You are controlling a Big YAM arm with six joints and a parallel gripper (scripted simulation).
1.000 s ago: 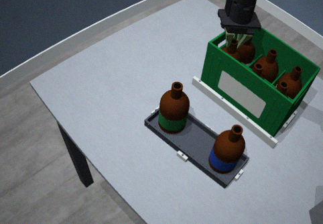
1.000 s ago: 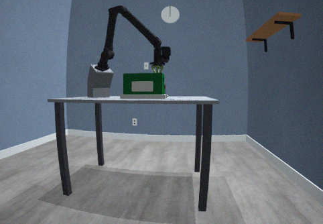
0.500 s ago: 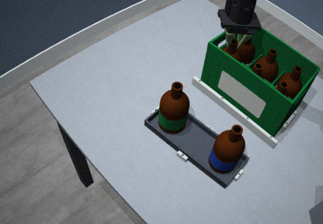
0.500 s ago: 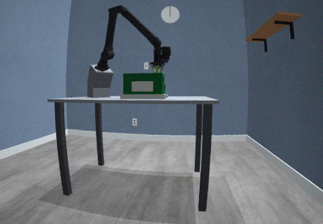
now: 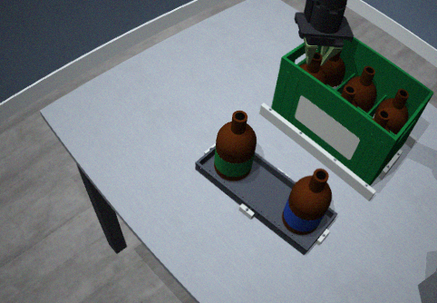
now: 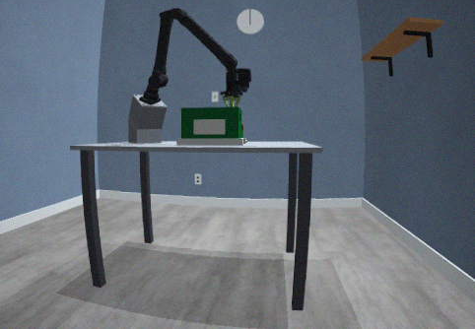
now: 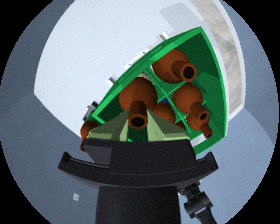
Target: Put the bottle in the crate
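The brown bottle lies 60 mm below my hand. Also, from my hand: grey tray 80 mm behind, 200 mm to the left, 160 mm below; crate 90 mm behind, 50 mm to the right, 90 mm below.
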